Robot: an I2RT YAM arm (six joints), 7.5 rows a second.
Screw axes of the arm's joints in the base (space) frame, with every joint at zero. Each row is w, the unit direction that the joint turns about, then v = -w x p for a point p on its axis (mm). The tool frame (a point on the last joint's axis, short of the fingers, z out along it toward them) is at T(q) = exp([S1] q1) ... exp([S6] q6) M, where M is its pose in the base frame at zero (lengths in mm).
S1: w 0 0 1 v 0.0 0.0 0.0
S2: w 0 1 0 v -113.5 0.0 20.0
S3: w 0 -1 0 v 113.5 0.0 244.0
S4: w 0 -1 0 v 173.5 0.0 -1.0
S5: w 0 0 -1 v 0.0 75.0 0.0
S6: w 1 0 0 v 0.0 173.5 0.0
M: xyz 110.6 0.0 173.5 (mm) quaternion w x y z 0.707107 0 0.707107 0
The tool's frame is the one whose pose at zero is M.
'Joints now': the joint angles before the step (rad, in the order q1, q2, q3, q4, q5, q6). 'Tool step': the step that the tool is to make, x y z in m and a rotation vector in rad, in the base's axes. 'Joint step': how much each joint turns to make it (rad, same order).
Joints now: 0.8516 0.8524 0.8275 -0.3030 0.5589 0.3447
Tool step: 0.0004 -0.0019 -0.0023 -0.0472 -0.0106 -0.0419
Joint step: 0.0000 -0.0001 -0.0055 -0.0078 0.0524 -0.0278
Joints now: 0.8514 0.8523 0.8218 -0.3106 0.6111 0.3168
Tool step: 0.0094 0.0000 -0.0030 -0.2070 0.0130 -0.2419
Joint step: 0.0001 0.0826 0.0593 -0.1250 0.2722 -0.0247
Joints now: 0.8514 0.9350 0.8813 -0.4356 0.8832 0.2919
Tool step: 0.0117 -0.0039 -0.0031 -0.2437 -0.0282 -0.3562
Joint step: -0.0247 0.1169 0.0804 -0.1988 0.3770 0.0794
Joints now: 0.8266 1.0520 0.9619 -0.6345 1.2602 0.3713
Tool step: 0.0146 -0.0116 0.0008 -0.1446 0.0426 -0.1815
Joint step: -0.0854 0.0905 0.0872 -0.2181 0.1182 0.0918
